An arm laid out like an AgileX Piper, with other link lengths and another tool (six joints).
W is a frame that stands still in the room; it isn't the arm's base.
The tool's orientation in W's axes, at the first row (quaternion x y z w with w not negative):
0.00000 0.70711 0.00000 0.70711
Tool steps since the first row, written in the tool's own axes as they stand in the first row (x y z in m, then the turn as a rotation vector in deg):
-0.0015 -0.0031 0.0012 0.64 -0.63 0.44
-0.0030 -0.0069 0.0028 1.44 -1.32 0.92
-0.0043 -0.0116 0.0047 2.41 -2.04 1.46
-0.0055 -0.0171 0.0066 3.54 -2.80 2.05
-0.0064 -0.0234 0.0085 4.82 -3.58 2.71
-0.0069 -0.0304 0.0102 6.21 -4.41 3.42
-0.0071 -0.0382 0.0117 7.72 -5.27 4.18
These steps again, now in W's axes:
0.0012 -0.0031 0.0015 0.44 -0.63 -0.64
0.0028 -0.0069 0.0030 0.92 -1.32 -1.44
0.0047 -0.0116 0.0043 1.46 -2.04 -2.41
0.0066 -0.0171 0.0055 2.05 -2.80 -3.54
0.0085 -0.0234 0.0064 2.71 -3.58 -4.82
0.0102 -0.0304 0.0069 3.42 -4.41 -6.21
0.0117 -0.0382 0.0071 4.18 -5.27 -7.72

